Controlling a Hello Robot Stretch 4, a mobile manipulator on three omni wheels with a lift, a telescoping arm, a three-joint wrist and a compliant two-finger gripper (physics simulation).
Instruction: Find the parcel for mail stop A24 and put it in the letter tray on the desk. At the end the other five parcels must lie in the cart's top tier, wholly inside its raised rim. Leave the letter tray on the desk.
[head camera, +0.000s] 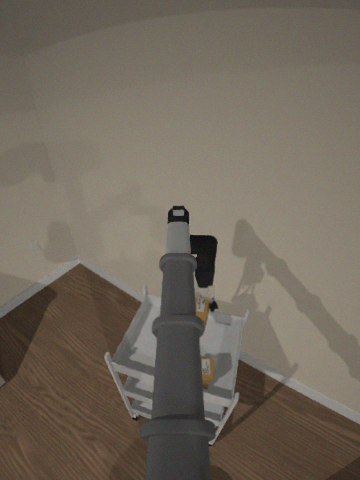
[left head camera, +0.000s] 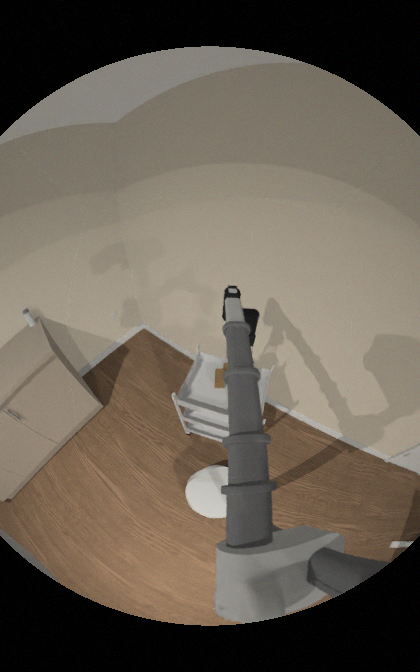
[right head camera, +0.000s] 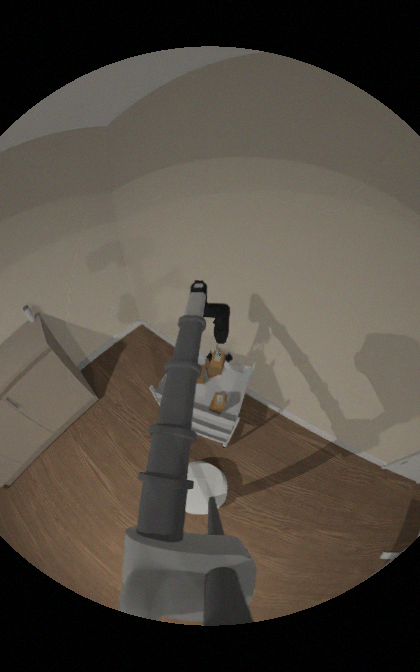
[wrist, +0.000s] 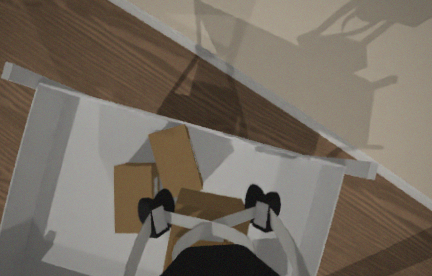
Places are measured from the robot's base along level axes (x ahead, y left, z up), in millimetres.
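Pixels of known places: gripper, fingertip midpoint: (wrist: 209, 202).
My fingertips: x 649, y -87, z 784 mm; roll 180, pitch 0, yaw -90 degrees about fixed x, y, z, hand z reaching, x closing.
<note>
Ahead of a thing's pixels: the offset from my fingertips to its top centre. "pt": to the spot under its first point.
My gripper (right head camera: 219, 357) (wrist: 209, 202) is shut on a brown parcel (head camera: 202, 308) (right head camera: 215, 366) (wrist: 211, 200) and holds it above the white cart @[pt dz -149, dx -65, dy -92 mm] (head camera: 221, 345) (left head camera: 200, 382) (right head camera: 239, 382) (wrist: 285, 182). The held parcel's label is too small to read. Two parcels lie in the cart's top tier near its far side: an upright-set one @[dz -90, dx -14, dy +100 mm] (left head camera: 219, 378) (wrist: 133, 200) and a slanted one @[dz -90, dx +34, dy +42 mm] (wrist: 175, 156) touching or close beside it. Another labelled parcel @[dz -49, dx -195, dy -10 mm] (head camera: 206, 369) (right head camera: 218, 401) lies near the cart's front edge. The arm hides part of the tier. The desk and letter tray do not show.
A beige cabinet (left head camera: 45, 395) (right head camera: 42, 400) stands at the left with a small cylinder (left head camera: 29, 317) (right head camera: 29, 313) on top. A white round object (left head camera: 206, 492) (right head camera: 206, 487) is on the floor in front of the cart. The wall is close behind the cart.
</note>
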